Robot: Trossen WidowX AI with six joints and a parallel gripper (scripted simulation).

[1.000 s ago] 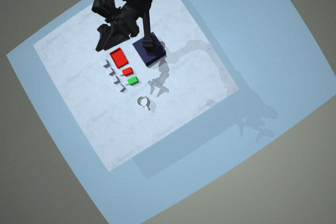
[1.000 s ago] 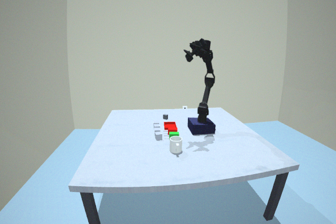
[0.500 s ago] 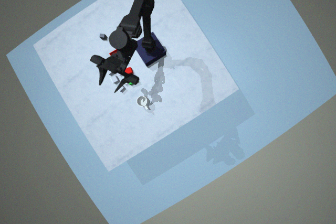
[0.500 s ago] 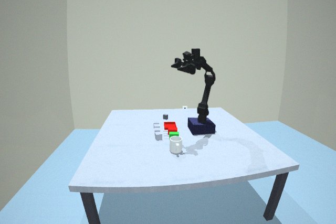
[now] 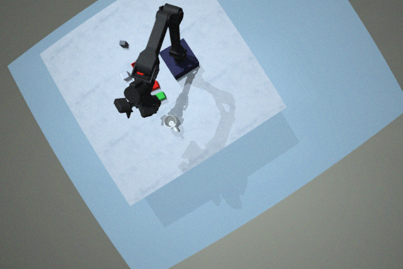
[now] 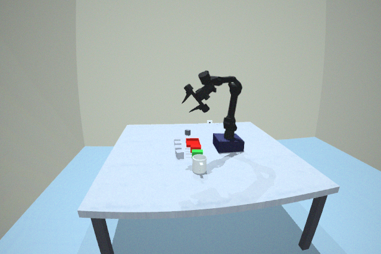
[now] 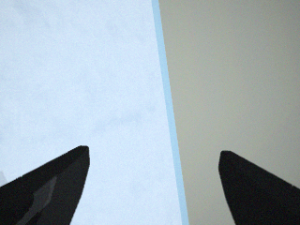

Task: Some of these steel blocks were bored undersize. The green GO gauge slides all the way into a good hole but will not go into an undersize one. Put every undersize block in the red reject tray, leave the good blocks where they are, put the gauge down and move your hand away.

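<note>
My gripper tip is now 60 mm past the green GO gauge, 100 mm to the left of it and 330 mm above it. The rest, counted from my gripper tip: white mug: 70 mm behind, 100 mm to the left, 320 mm below; then red reject tray: 100 mm behind, 320 mm to the right, 340 mm below; then red block: 70 mm behind, 190 mm to the right, 330 mm below.
</note>
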